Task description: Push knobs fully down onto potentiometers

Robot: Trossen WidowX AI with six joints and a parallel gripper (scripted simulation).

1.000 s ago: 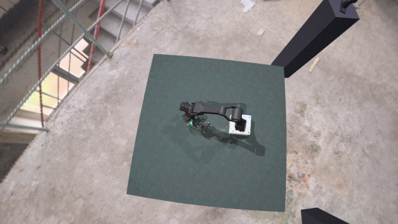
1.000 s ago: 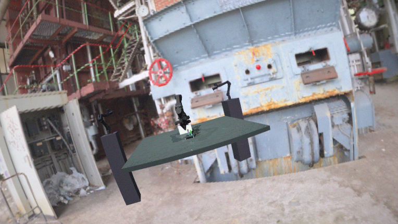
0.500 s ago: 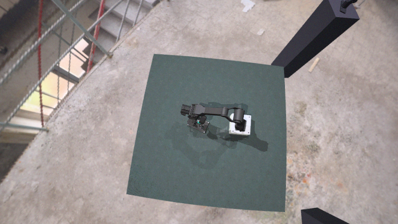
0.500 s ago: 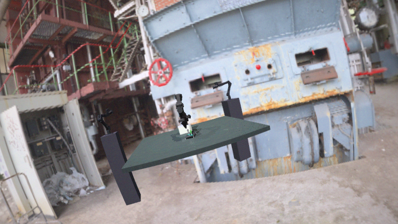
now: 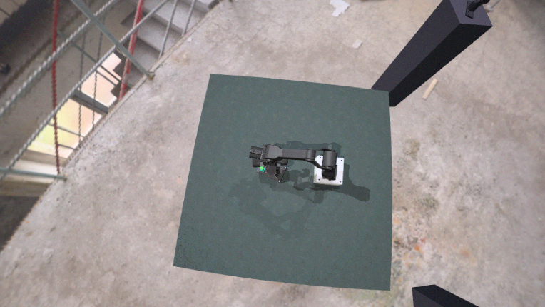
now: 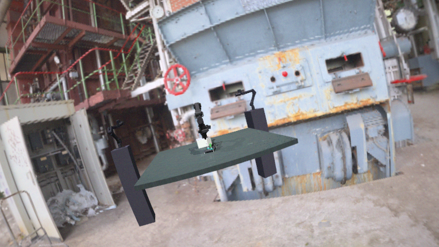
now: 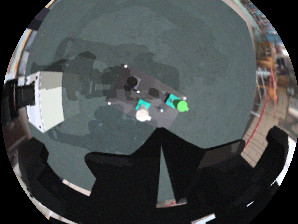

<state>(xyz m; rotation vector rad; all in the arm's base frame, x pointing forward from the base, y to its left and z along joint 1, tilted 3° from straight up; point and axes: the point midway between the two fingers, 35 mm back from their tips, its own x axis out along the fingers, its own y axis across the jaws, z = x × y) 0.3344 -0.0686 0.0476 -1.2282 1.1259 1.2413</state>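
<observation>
My gripper tip is now 2 cm past the white knob, 1 cm to the right of it and 5 cm above it. The rest, counted from my gripper tip: green knob (5 cm ahead, 2 cm to the left, 6 cm below).
</observation>
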